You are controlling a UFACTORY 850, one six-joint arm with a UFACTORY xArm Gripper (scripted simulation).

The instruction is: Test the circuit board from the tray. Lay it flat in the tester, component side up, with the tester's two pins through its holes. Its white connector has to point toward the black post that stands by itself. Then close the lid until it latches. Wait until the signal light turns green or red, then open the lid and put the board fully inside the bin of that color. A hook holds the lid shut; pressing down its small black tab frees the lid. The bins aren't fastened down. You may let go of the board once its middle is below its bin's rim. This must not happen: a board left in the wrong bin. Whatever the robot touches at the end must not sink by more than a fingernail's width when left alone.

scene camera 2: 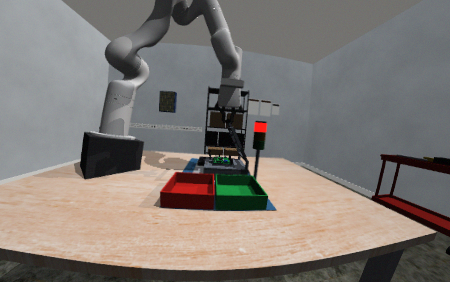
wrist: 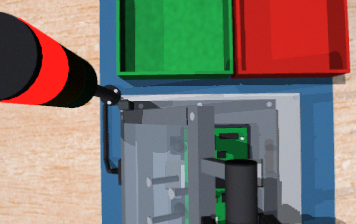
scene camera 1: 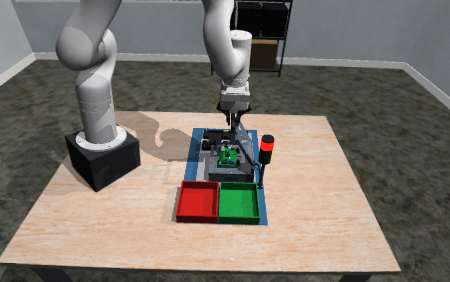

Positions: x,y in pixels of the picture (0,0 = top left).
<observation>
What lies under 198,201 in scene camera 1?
A red bin.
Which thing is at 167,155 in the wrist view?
A clear lid.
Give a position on a green bin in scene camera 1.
239,204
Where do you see a red bin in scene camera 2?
182,189
</observation>
